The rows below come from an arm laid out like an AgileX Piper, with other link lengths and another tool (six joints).
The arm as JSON. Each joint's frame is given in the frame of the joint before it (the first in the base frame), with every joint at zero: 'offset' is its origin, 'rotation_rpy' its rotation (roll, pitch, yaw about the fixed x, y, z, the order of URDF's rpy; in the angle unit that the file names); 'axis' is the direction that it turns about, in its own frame. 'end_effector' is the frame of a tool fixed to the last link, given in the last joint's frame.
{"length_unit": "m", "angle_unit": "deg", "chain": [
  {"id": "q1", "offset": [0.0, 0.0, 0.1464], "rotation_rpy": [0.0, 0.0, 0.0], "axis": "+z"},
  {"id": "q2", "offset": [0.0, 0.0, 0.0], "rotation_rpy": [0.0, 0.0, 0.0], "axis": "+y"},
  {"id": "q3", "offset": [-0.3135, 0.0, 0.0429], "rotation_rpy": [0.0, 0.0, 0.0], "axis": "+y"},
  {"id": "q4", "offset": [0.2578, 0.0, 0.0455], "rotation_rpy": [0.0, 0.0, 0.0], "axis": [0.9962, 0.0, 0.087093]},
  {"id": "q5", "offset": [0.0, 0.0, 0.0], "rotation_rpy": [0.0, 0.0, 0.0], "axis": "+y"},
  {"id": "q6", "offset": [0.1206, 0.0, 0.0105], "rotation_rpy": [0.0, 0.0, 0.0], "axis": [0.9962, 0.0, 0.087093]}
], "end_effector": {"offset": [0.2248, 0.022, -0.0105], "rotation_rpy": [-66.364, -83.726, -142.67]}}
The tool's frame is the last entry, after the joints.
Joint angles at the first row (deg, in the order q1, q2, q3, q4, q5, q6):
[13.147 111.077 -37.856 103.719 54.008 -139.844]
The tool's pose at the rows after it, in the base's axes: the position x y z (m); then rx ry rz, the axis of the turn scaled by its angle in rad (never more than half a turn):
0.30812 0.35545 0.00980 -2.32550 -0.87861 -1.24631
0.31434 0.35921 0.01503 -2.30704 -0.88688 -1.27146
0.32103 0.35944 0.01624 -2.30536 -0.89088 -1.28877
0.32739 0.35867 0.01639 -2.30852 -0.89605 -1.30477
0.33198 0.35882 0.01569 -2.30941 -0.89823 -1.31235
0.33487 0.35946 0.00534 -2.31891 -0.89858 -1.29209
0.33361 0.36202 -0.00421 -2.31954 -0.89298 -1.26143
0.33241 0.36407 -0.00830 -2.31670 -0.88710 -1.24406
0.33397 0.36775 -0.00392 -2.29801 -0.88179 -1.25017
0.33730 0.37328 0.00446 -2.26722 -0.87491 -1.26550
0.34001 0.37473 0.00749 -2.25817 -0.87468 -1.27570
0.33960 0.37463 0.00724 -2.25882 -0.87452 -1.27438
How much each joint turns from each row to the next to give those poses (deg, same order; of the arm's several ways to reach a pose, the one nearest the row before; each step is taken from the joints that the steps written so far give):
[0.241 0.111 -0.869 0.039 0.143 -0.245]
[0.271 0.001 -1.162 -0.001 0.117 -0.089]
[0.001 0.105 -0.894 0.001 -0.385 0.002]
[-0.002 0.019 -0.746 -0.003 -0.625 0.001]
[0.002 0.363 -0.705 0.003 -0.263 -0.001]
[-0.001 2.119 -1.115 0.000 0.001 -0.135]
[0.001 2.342 -0.858 0.000 0.787 -0.135]
[-0.001 1.258 -0.462 0.001 0.643 0.001]
[0.000 0.331 -0.592 -0.002 0.921 0.002]
[-0.001 0.281 -0.965 0.000 1.356 -0.001]
[0.001 -0.001 -0.470 0.000 0.230 0.001]
[0.000 0.001 0.061 0.000 0.001 0.000]

